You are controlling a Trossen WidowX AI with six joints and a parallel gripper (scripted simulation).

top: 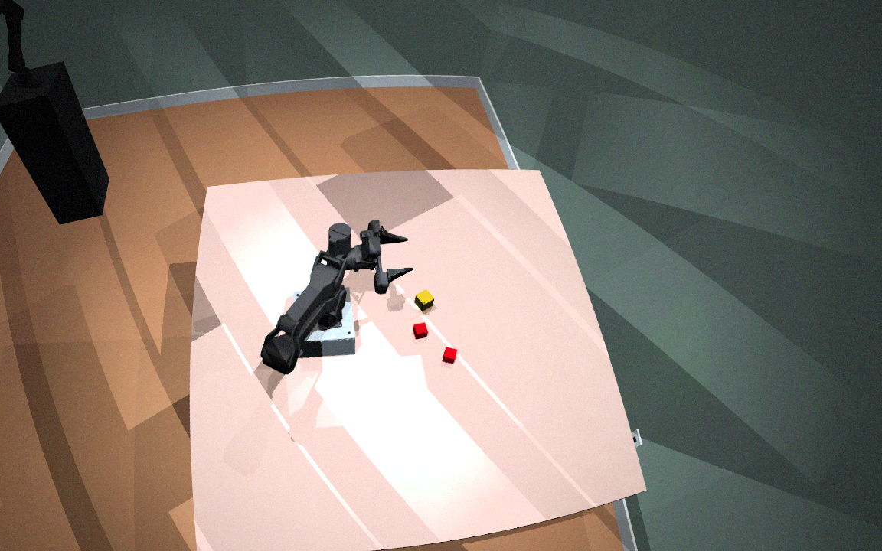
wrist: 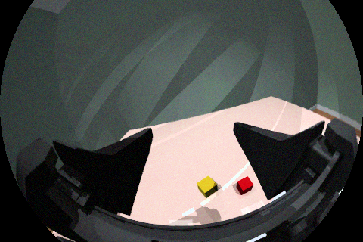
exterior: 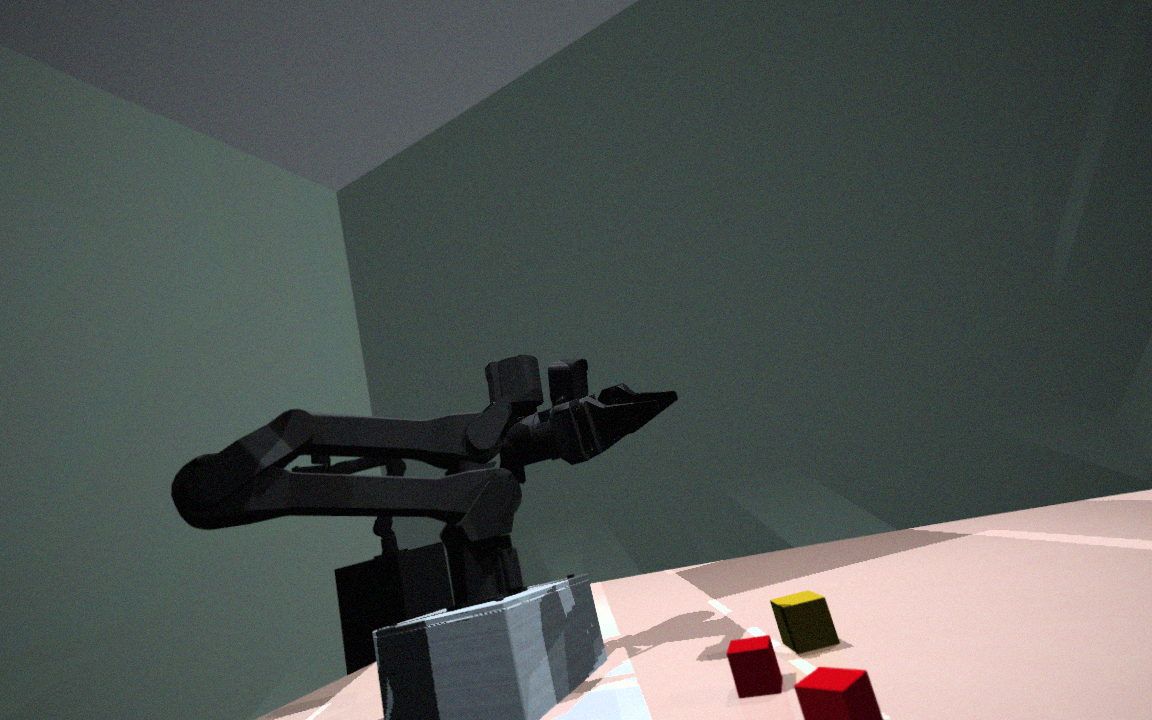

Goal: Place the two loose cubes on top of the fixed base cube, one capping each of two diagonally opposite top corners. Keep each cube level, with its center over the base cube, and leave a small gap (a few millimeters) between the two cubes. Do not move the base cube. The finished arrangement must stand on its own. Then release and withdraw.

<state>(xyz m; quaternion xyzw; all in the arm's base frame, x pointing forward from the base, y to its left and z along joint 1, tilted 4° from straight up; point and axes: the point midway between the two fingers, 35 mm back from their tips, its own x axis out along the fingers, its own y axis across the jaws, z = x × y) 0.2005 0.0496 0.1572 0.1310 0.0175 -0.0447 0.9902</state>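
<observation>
My gripper tip is now 240 mm above the red cube, 200 mm to the left of it and 90 mm short of it. Also, from my gripper tip: yellow cube (240 mm below, 70 mm ahead, 10 mm to the right).
</observation>
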